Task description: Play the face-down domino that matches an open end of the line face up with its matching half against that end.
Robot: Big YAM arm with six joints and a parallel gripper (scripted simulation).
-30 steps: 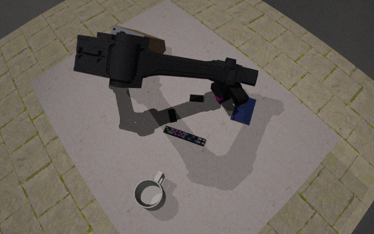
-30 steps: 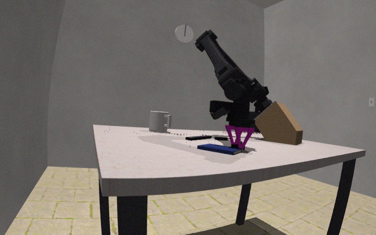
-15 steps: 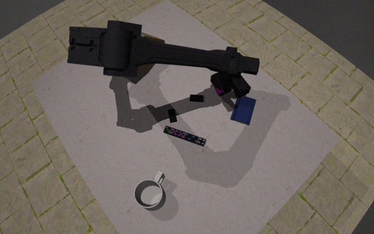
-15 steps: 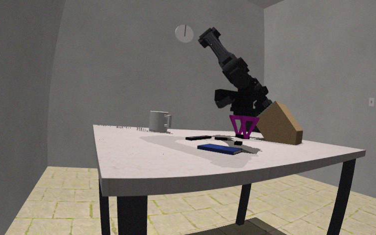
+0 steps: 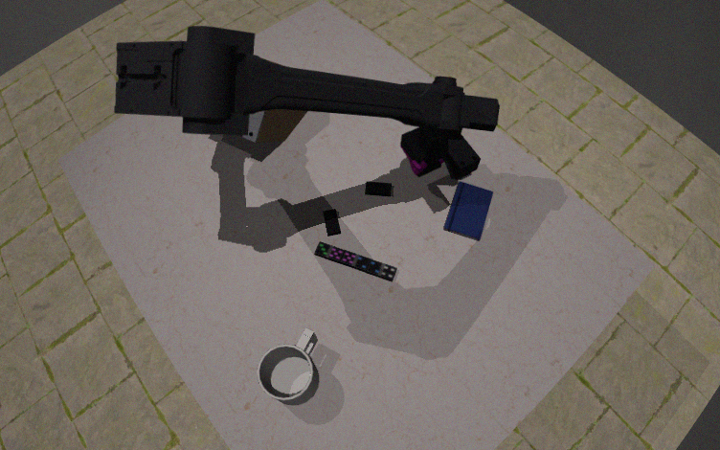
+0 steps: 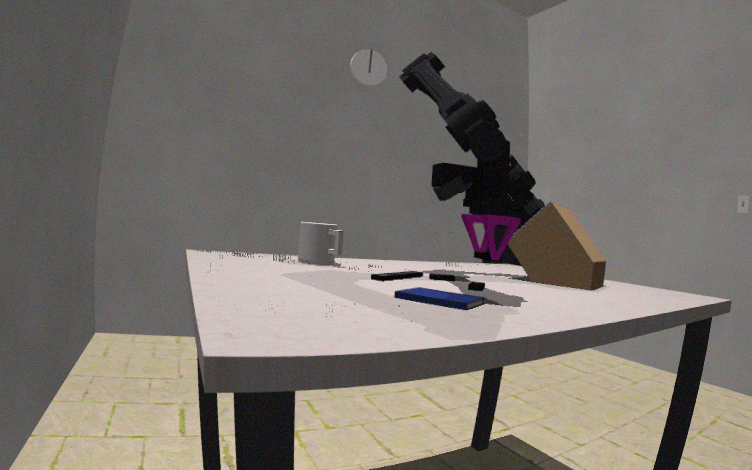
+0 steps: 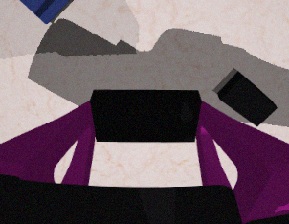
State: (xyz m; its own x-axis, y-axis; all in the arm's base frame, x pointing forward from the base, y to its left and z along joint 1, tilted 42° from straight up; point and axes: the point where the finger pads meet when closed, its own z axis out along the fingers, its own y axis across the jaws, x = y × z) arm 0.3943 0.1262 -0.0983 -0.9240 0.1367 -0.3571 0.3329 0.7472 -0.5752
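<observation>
My hand is 110 mm short of the blue book, 70 mm above it and 10 mm to the right of it. The rest, counted from my hand: domino right at my hand; mug 470 mm to the right, 80 mm ahead, 30 mm below.
</observation>
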